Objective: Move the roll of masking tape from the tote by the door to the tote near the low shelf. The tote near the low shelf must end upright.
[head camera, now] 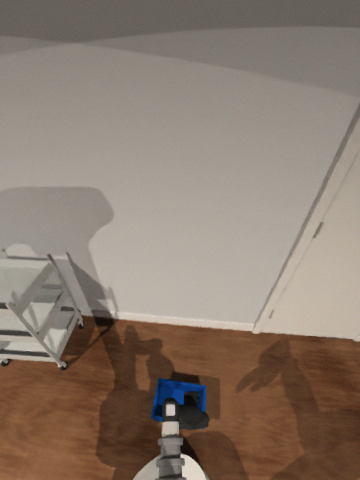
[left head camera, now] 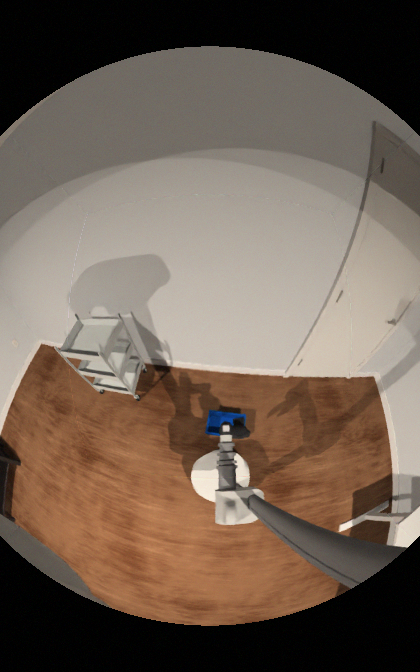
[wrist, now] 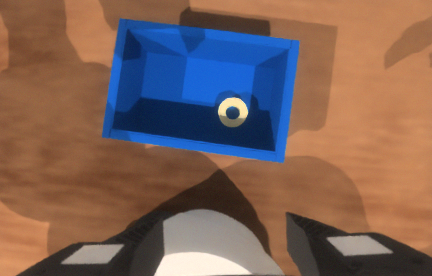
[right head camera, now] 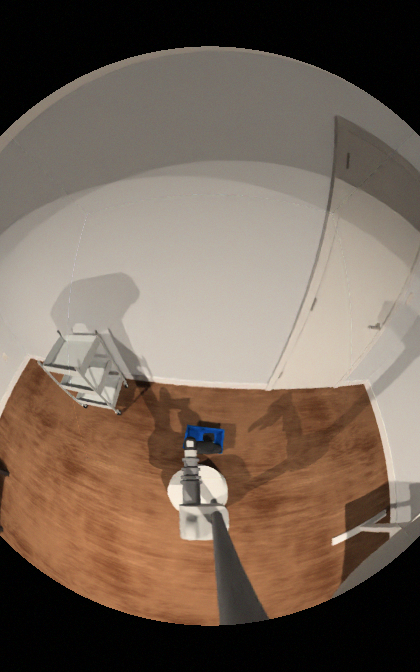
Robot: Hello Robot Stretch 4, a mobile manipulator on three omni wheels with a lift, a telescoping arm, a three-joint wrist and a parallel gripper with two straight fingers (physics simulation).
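Places are measured from the robot's base along level axes (x ahead, y left, z up), in centimetres.
Where they show: gripper, between the fingertips: (wrist: 224, 233).
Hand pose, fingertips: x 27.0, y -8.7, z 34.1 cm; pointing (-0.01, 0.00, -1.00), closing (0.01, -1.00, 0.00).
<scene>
Each offset is from my fingertips to the centre of the thing.
A blue tote @(dx +14.6, dy +3.4, dz -30.9 cm) (head camera: 182, 386) (left head camera: 226, 414) (right head camera: 205, 429) (wrist: 194, 145) stands upright on the wooden floor, a little left of the door. The roll of masking tape @(dx +11.6, dy -2.2, dz -35.2 cm) (wrist: 222, 112), a pale yellow ring, lies flat inside it, right of the middle in the wrist view. My gripper (head camera: 195, 416) (left head camera: 240, 430) (right head camera: 207, 446) (wrist: 224, 233) points down, high above the front part of the tote in the head views. Its fingers stand wide apart and empty in the wrist view. It hides the tape in the head view. A second tote and a low shelf cannot be made out.
A grey three-shelf cart (head camera: 20, 275) (left head camera: 95, 335) (right head camera: 75, 350) stands by the wall at the left. The door (head camera: 320, 290) (left head camera: 372, 270) (right head camera: 350, 300) is at the right. White furniture legs show at the lower right. Dark furniture shows at the left edge. My white base is just in front of the tote.
</scene>
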